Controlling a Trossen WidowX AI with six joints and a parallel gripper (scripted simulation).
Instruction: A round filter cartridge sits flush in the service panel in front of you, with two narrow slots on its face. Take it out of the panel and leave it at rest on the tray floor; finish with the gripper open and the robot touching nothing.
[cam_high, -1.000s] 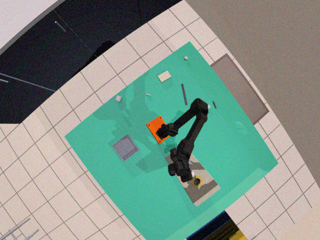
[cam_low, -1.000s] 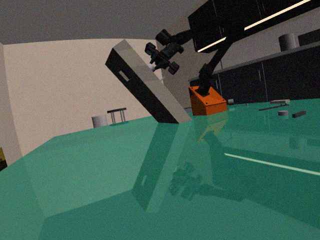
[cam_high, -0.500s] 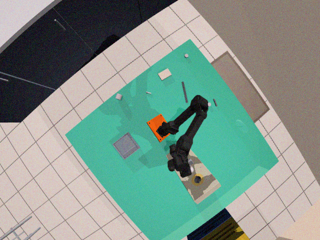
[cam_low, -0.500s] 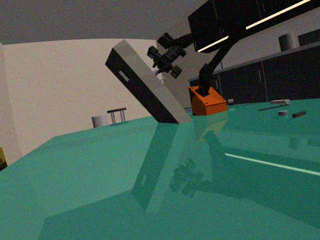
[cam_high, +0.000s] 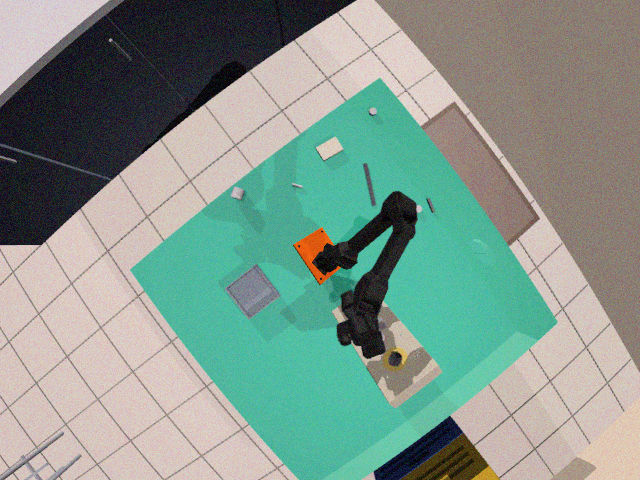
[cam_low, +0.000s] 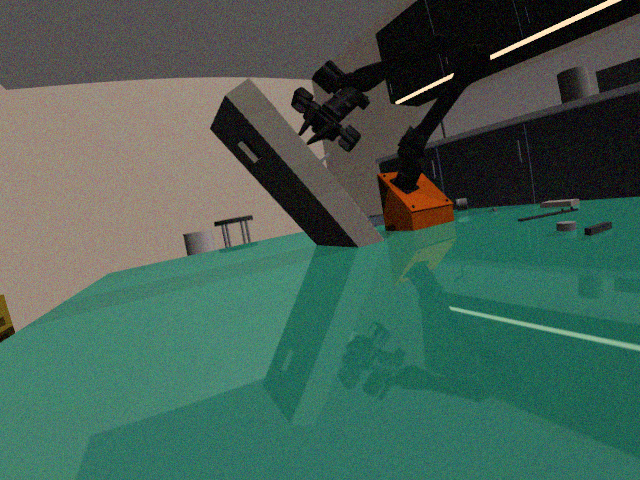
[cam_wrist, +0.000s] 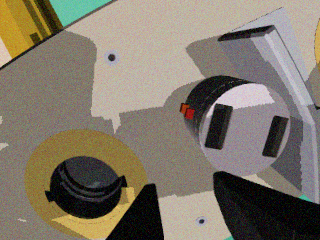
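Right now my gripper tip is 50 mm above the round grey filter cartridge. Also, from my gripper tip: beige block 580 mm behind, 360 mm to the left, 240 mm below; grey service panel 50 mm ahead, 70 mm below; grey square tray 380 mm behind, 240 mm to the right, 240 mm below.
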